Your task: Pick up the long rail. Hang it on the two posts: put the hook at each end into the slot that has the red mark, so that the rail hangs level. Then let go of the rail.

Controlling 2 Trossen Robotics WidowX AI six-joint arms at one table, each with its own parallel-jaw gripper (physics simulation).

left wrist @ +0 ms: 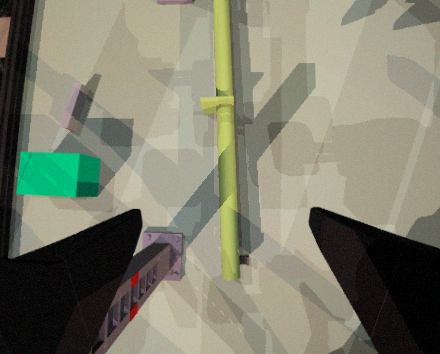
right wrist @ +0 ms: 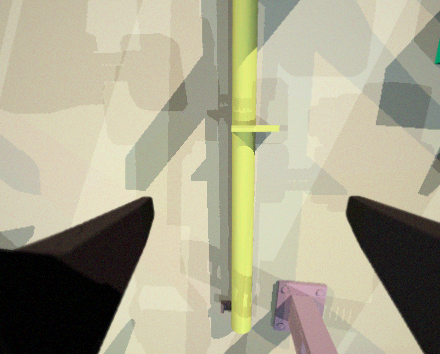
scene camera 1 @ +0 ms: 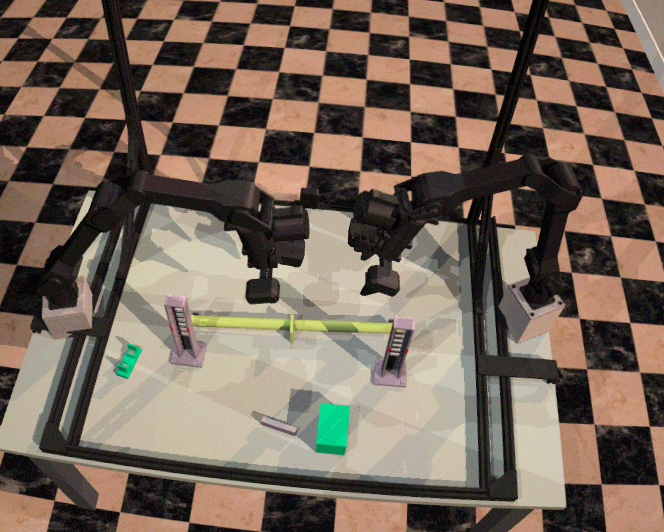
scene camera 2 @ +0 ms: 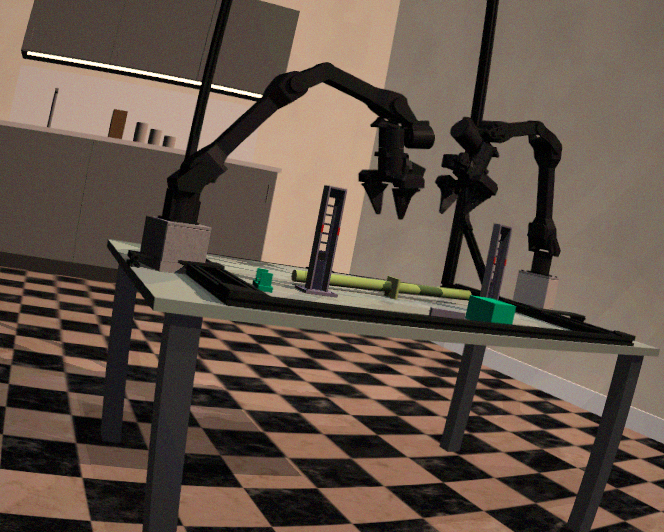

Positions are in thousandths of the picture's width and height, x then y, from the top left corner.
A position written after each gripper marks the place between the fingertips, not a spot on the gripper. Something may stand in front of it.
The left gripper (scene camera 1: 546,520) is open, with nothing in its grasp. The right gripper (scene camera 2: 587,407) is open, with nothing in its grasp. Also in view: a yellow-green rail (scene camera 1: 441,610). A green block (scene camera 1: 502,790) rests on the table.
The yellow-green rail is seen too in the left wrist view (left wrist: 508,295), in the right wrist view (right wrist: 556,78) and in scene camera 2 (scene camera 2: 590,540). The green block shows as well in the left wrist view (left wrist: 112,493) and in scene camera 2 (scene camera 2: 730,582). The left gripper is seen too in the left wrist view (left wrist: 515,612) and in scene camera 2 (scene camera 2: 681,401).
